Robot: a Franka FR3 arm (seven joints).
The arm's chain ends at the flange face. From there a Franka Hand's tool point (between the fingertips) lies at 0.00 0.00 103.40 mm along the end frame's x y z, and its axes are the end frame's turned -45 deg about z.
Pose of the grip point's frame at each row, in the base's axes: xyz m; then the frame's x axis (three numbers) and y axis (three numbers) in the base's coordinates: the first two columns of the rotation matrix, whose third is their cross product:
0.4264, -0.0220, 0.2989, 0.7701, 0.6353, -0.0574, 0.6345, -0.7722, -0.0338
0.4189, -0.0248, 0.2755, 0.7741, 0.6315, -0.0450, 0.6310, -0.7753, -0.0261
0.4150, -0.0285, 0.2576, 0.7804, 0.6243, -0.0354, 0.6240, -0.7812, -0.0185
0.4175, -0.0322, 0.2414, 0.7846, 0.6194, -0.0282, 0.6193, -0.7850, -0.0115
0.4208, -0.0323, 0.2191, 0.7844, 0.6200, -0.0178, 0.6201, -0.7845, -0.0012
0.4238, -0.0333, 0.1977, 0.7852, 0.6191, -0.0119, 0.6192, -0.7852, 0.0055
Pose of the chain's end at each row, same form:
0.4332, -0.0209, 0.4021, 0.9932, -0.0968, -0.0645, -0.0959, -0.9953, 0.0167
0.4242, -0.0240, 0.3788, 0.9936, -0.1017, -0.0503, -0.1012, -0.9948, 0.0134
0.4191, -0.0277, 0.3609, 0.9931, -0.1109, -0.0381, -0.1106, -0.9938, 0.0120
0.4205, -0.0313, 0.3447, 0.9927, -0.1171, -0.0281, -0.1169, -0.9931, 0.0118
0.4223, -0.0313, 0.3225, 0.9931, -0.1163, -0.0134, -0.1162, -0.9931, 0.0117
0.4244, -0.0321, 0.3011, 0.9931, -0.1175, -0.0045, -0.1174, -0.9930, 0.0123

